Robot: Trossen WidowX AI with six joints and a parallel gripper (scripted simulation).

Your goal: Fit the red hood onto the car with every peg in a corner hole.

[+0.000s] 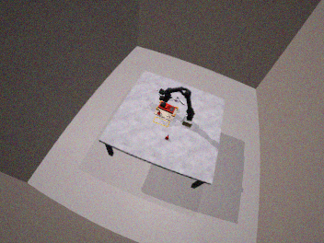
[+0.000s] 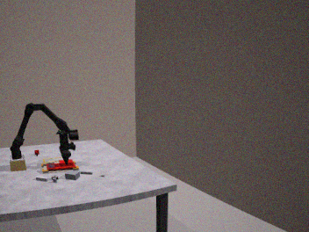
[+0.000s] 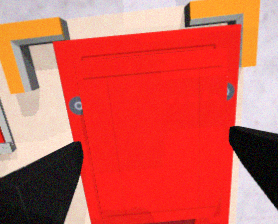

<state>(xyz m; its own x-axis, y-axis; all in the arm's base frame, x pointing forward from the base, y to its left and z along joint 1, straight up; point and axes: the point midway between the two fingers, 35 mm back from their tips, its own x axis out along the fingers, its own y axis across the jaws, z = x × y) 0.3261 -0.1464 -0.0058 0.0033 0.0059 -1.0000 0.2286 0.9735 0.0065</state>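
The red hood lies right at my gripper tip. From my gripper tip the other things lie so: grey engine part 10 mm below; then jig 40 mm to the left, 40 mm behind, 30 mm below.
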